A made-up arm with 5 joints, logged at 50 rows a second.
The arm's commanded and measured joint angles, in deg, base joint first. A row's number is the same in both.
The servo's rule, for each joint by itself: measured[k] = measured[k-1] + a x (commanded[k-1-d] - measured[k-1]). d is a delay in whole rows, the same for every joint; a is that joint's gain. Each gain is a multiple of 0.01, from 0.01 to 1. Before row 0 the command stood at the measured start. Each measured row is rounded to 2 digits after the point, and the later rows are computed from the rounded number. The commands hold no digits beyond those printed.
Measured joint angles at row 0: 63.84 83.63 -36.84 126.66 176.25
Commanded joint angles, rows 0 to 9: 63.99 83.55 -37.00 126.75 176.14; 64.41 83.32 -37.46 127.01 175.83; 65.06 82.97 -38.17 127.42 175.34; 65.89 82.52 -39.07 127.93 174.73; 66.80 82.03 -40.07 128.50 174.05; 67.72 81.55 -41.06 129.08 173.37; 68.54 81.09 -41.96 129.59 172.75; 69.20 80.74 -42.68 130.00 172.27; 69.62 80.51 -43.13 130.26 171.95; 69.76 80.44 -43.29 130.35 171.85
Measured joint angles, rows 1 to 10: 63.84 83.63 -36.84 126.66 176.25; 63.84 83.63 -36.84 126.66 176.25; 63.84 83.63 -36.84 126.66 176.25; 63.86 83.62 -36.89 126.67 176.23; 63.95 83.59 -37.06 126.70 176.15; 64.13 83.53 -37.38 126.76 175.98; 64.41 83.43 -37.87 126.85 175.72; 64.79 83.29 -38.51 126.98 175.37; 65.26 83.12 -39.25 127.15 174.95; 65.78 82.92 -40.04 127.35 174.49
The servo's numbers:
d 3
a 0.16 0.10 0.29 0.08 0.21

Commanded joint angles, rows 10 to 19: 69.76 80.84 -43.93 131.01 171.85; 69.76 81.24 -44.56 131.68 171.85; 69.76 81.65 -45.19 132.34 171.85; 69.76 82.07 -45.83 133.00 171.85; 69.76 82.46 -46.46 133.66 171.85; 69.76 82.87 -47.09 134.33 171.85; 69.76 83.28 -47.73 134.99 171.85; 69.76 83.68 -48.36 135.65 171.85; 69.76 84.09 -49.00 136.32 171.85; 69.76 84.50 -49.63 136.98 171.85
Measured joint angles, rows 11 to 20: 66.33 82.70 -40.81 127.56 174.02; 66.86 82.48 -41.48 127.78 173.59; 67.32 82.28 -42.00 127.99 173.22; 67.71 82.14 -42.56 128.23 172.93; 68.04 82.05 -43.14 128.51 172.70; 68.32 82.01 -43.73 128.82 172.52; 68.55 82.02 -44.34 129.15 172.38; 68.74 82.06 -44.95 129.51 172.27; 68.90 82.14 -45.57 129.90 172.18; 69.04 82.25 -46.20 130.31 172.11
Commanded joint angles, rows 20 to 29: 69.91 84.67 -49.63 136.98 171.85; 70.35 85.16 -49.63 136.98 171.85; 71.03 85.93 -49.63 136.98 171.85; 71.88 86.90 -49.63 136.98 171.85; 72.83 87.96 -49.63 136.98 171.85; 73.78 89.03 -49.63 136.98 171.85; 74.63 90.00 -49.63 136.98 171.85; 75.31 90.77 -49.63 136.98 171.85; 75.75 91.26 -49.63 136.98 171.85; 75.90 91.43 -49.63 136.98 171.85
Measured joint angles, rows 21 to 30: 69.16 82.39 -46.83 130.74 172.06; 69.26 82.56 -47.46 131.19 172.02; 69.34 82.75 -48.09 131.65 171.98; 69.43 82.94 -48.54 132.08 171.95; 69.58 83.16 -48.86 132.47 171.93; 69.81 83.44 -49.08 132.83 171.91; 70.14 83.79 -49.24 133.16 171.90; 70.57 84.21 -49.35 133.47 171.89; 71.08 84.69 -49.43 133.75 171.88; 71.65 85.22 -49.49 134.01 171.87
